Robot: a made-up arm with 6 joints.
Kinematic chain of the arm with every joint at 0, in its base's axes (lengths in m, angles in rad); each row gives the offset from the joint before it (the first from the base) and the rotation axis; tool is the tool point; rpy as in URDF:
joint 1: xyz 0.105 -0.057 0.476 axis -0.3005 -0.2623 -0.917
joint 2: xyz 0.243 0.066 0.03 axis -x
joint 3: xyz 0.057 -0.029 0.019 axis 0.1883 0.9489 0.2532
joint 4: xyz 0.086 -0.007 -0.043 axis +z
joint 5: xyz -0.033 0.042 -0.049 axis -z
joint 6: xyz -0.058 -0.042 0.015 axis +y
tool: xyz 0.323 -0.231 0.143 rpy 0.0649 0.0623 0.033
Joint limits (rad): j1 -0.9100..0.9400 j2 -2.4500..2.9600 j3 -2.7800..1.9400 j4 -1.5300..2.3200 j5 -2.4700..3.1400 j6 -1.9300..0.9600
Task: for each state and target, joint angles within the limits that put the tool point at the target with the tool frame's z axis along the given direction. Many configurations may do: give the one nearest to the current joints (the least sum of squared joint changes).
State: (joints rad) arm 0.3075 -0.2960 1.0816 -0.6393 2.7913 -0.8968
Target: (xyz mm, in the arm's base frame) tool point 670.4 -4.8 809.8 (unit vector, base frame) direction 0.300 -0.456 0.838
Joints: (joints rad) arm 0.7592 -0.0398 0.2555 -0.8230 2.8588 -0.6745
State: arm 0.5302 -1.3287 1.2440 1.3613 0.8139 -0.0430
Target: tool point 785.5 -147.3 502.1 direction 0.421 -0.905 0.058
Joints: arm 0.6815 -1.2036 1.3004 1.6613 0.8670 -0.4362
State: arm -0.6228 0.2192 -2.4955 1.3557 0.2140 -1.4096
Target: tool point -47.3 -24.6 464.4 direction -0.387 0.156 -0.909
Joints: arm -0.7835 -0.0600 -2.7561 1.2401 0.5302 -0.6295
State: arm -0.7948 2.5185 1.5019 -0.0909 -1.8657 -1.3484
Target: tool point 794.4 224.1 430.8 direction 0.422 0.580 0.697
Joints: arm -0.3584 2.2848 0.7528 -0.3454 -2.1258 -1.2734
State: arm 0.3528 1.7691 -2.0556 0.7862 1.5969 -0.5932
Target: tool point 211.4 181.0 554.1 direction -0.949 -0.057 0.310
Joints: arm 0.9193 2.5564 -2.0642 1.3139 1.5105 -0.5407
